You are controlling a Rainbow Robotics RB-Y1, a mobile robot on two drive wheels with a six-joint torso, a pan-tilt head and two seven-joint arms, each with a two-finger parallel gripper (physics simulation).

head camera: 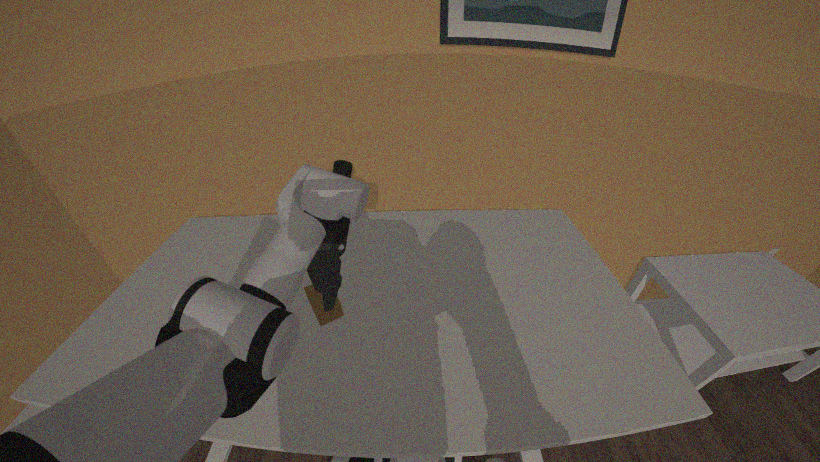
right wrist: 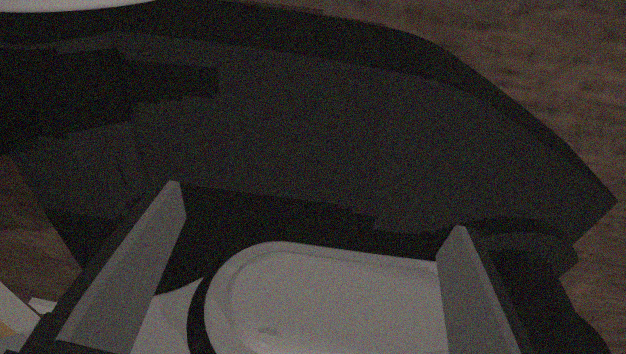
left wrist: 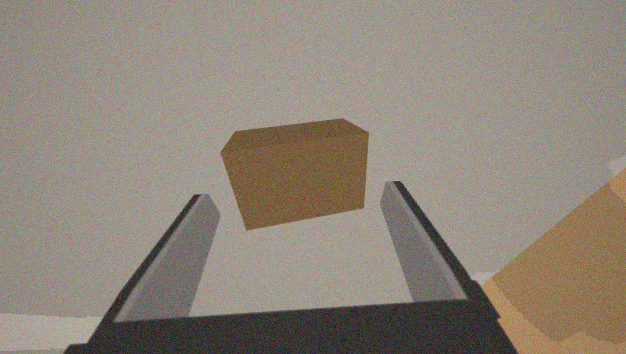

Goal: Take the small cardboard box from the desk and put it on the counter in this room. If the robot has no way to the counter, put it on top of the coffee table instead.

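Frame: origin at the robot's base, x ahead, y left, z up, level; centimetres.
Seen in the pictures: left gripper, between the fingertips: (head camera: 319, 291) (left wrist: 298, 198); right gripper, between the fingertips: (right wrist: 315, 221).
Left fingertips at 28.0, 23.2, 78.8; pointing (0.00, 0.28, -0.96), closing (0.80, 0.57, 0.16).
A point is followed by its place in that frame, as x, y, z.
The small cardboard box (head camera: 327, 318) @(24.4, 21.5, 73.7) (left wrist: 300, 175) @(28.0, 23.9, 77.1) is a plain brown block on the grey-white desk (head camera: 550, 321) @(25.9, -30.2, 72.1) (left wrist: 300, 60) @(25.1, 30.2, 72.1). In the left wrist view it shows ahead of the fingertips, roughly centred between them, with grey desk around it. My left gripper (head camera: 329, 307) (left wrist: 298, 198) @(28.0, 23.2, 78.8) is open, with nothing held; its fingers stand on either side of the line to the box. In the head camera it hangs over the box and hides part of it. My right gripper (right wrist: 315, 221) @(-23.5, -21.8, 31.2) is open and empty, away from the desk top, in front of the robot's dark base.
A lower white table (head camera: 757, 304) @(48.0, -148.5, 45.1) stands right of the desk, past a narrow gap; I cannot tell whether it is the coffee table. An orange wall (head camera: 516, 143) @(80.6, -31.4, 96.3) with a framed picture (head camera: 444, 25) @(77.4, -5.3, 131.9) rises behind the desk. Dark wood floor (head camera: 763, 407) @(20.3, -167.2, 0.1) shows at the lower right.
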